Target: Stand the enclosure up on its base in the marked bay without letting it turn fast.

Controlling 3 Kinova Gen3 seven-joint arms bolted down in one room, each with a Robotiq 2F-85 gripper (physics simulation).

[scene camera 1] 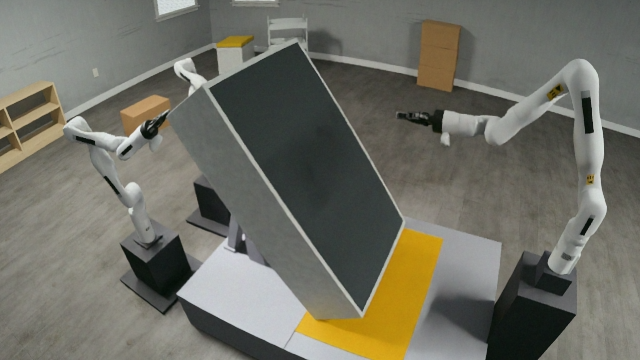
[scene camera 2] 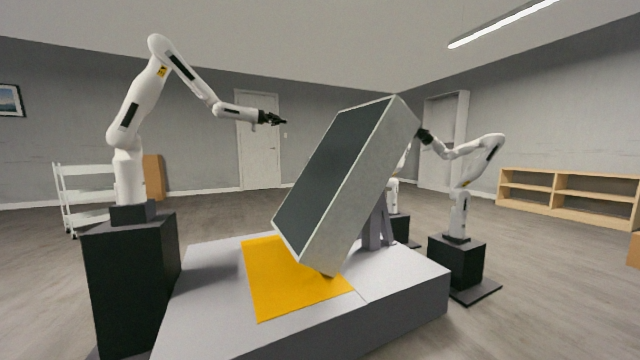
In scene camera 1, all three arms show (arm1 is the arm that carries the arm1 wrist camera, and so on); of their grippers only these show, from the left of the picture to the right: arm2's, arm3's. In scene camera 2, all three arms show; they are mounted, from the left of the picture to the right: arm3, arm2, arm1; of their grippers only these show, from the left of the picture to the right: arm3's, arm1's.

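Note:
The enclosure (scene camera 1: pixel 310 170) (scene camera 2: pixel 350 185), a big light-grey box with a dark face, stands tilted on a lower edge over the yellow marked bay (scene camera 1: pixel 417 280) (scene camera 2: pixel 285 292). Its upper end leans toward arm1 and arm2. Arm2's gripper (scene camera 1: pixel 166 115) is by the enclosure's raised left edge in scene camera 1; contact is unclear. Arm1's gripper (scene camera 2: pixel 419 132) is at the enclosure's upper right edge in scene camera 2, its fingertips partly hidden. Arm3's gripper (scene camera 1: pixel 401 115) (scene camera 2: pixel 283 121) is in the air, apart from the enclosure on its dark-face side. The finger gaps are too small to tell.
A low grey platform (scene camera 1: pixel 465 260) (scene camera 2: pixel 210 300) carries the bay. A grey support (scene camera 1: pixel 235 236) (scene camera 2: pixel 371 232) stands beneath the leaning side. Dark pedestals (scene camera 1: pixel 535 310) (scene camera 2: pixel 130 280) hold the arms around the platform. Wooden shelves (scene camera 2: pixel 555 192) and a white cart (scene camera 2: pixel 87 194) stand farther off.

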